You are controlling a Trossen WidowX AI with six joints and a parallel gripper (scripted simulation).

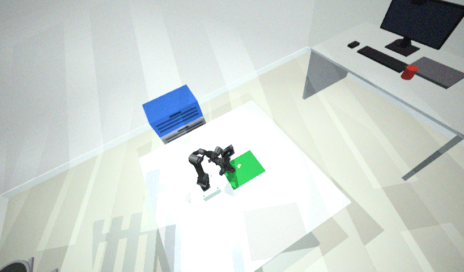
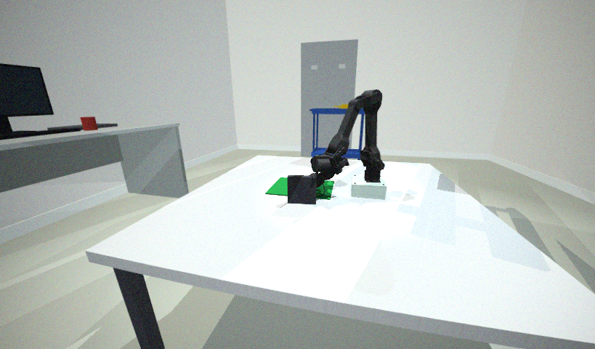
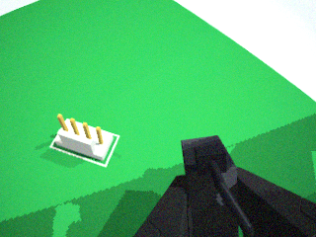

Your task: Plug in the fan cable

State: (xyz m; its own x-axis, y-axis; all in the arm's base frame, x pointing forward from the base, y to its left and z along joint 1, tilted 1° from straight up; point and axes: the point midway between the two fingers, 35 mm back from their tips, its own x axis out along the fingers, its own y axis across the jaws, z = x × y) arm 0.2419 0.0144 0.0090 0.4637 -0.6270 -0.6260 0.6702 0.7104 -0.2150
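My gripper tip is now 70 mm short of the four-pin fan header, 40 mm above it and 20 mm to the right of it. Round my gripper tip: green board (80 mm ahead, 60 mm below, 20 mm to the right); then black fan (150 mm to the left, 60 mm ahead, 20 mm above); then dark grey plug (10 mm below).
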